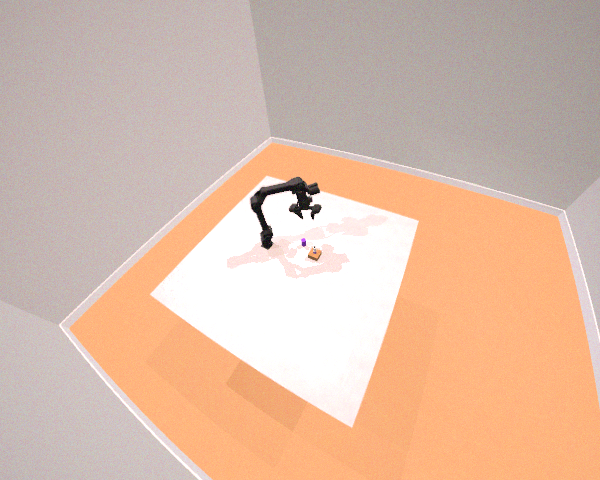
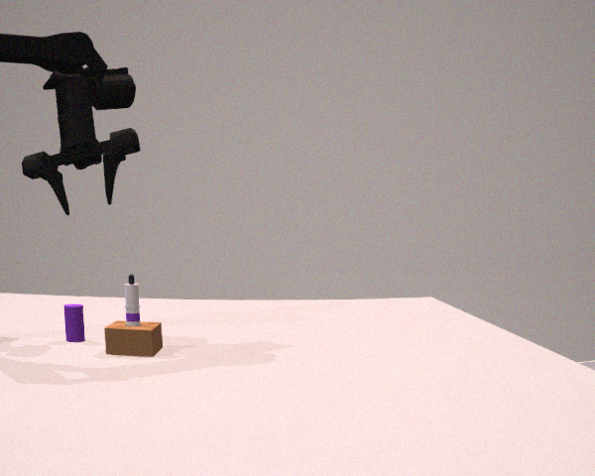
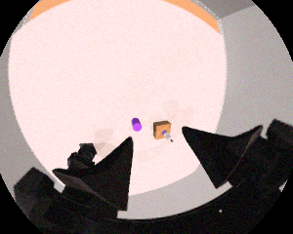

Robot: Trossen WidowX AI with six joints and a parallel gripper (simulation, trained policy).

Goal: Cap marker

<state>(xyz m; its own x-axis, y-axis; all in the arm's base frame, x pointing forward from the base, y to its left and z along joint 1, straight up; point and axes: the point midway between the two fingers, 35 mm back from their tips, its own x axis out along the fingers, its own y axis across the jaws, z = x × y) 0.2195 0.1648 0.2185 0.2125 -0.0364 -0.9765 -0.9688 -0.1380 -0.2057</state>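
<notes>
My gripper tip is 160 mm above the purple cap, 60 mm to the left of it and 10 mm past it. From my gripper tip the other things lie so: brown holder block 170 mm below, 110 mm to the right, 100 mm ahead.
</notes>
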